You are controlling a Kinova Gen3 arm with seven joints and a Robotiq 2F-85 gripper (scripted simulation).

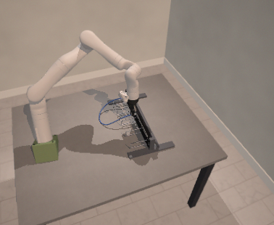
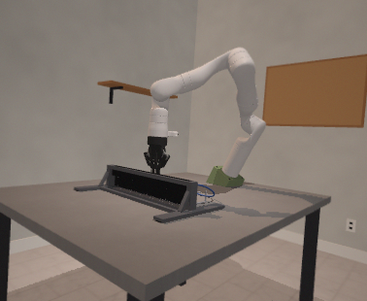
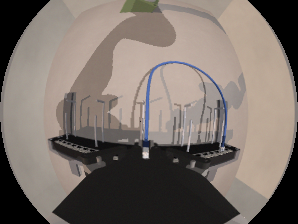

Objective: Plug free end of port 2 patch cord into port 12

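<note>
The white plug lies 10 mm ahead of my hand and 10 mm below it.
</note>
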